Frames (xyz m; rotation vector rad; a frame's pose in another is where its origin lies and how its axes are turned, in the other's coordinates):
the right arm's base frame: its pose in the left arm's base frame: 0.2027 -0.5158 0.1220 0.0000 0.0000 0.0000
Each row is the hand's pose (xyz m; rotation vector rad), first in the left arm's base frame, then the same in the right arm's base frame.
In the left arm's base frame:
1: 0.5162 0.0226 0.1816 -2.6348 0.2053 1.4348
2: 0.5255 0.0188 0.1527 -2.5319 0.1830 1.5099
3: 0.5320 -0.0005 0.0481 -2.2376 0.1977 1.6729
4: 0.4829 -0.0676 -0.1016 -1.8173 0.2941 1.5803
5: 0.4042 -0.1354 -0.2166 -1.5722 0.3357 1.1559
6: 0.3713 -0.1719 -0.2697 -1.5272 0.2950 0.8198
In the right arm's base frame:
1: 0.3135 0.5384 0.0596 -2.6348 0.2053 1.4348
2: 0.3228 0.5346 0.0307 -2.5319 0.1830 1.5099
3: 0.3293 0.5153 -0.0739 -2.2376 0.1977 1.6729
4: 0.2802 0.4482 -0.2236 -1.8173 0.2941 1.5803
5: 0.2015 0.3804 -0.3386 -1.5722 0.3357 1.1559
6: 0.1686 0.3439 -0.3917 -1.5272 0.2950 0.8198

